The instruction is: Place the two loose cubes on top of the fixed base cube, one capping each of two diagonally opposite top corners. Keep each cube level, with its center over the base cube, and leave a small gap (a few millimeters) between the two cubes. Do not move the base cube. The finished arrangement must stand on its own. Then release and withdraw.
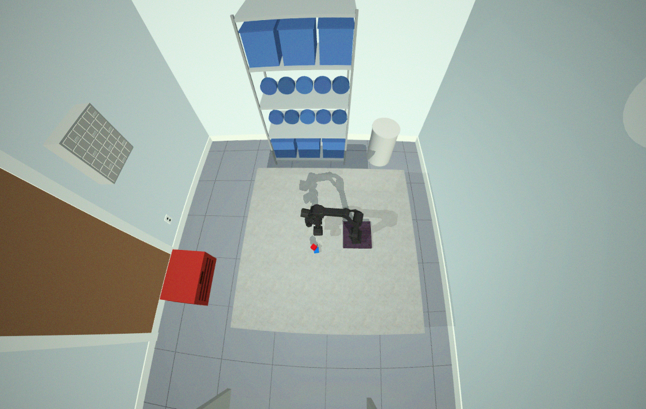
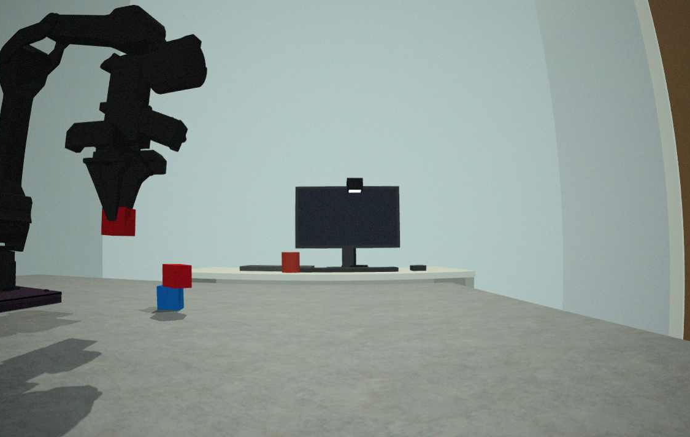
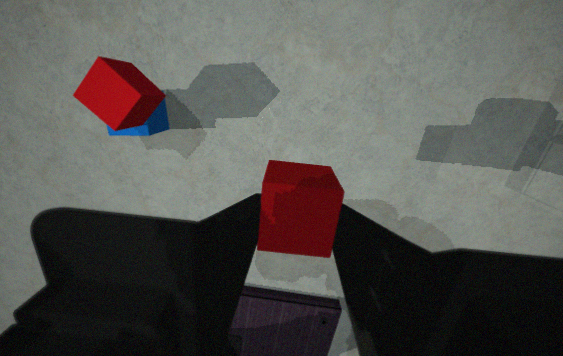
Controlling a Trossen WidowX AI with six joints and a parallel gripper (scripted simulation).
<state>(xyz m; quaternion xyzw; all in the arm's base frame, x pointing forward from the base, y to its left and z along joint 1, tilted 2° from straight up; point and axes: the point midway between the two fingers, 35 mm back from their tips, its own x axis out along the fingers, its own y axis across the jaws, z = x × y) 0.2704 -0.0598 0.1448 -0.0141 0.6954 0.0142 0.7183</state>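
Now: the red cube 13 cm to the left of my gripper tip, 7 cm below it and 3 cm ahead of it. The rest, counted from my gripper tip: blue cube (14 cm to the left, 10 cm below, 2 cm ahead).
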